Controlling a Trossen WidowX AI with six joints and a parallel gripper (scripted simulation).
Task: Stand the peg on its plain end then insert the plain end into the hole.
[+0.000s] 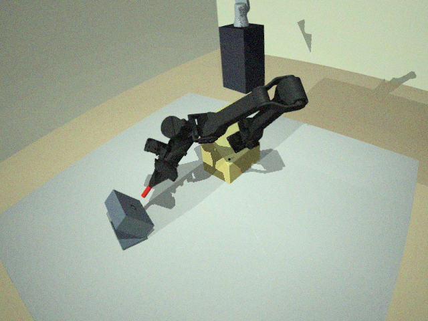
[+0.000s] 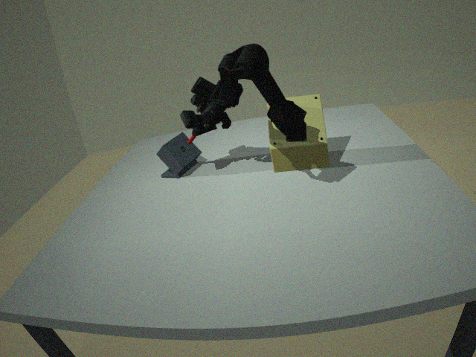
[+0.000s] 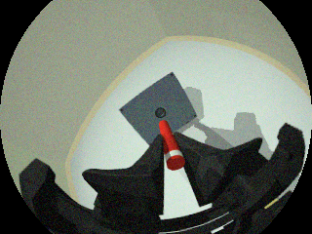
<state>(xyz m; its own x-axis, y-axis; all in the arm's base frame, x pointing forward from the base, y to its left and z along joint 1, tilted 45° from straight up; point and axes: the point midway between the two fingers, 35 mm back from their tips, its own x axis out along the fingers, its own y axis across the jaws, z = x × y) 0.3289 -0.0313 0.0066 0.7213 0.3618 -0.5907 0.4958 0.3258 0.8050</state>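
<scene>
Right now my gripper tip is 9 cm short of the grey sloped panel, 7 cm above it and 2 cm to the left of it. Also, from my gripper tip: red peg: 1 cm behind, 1 cm above.
</scene>
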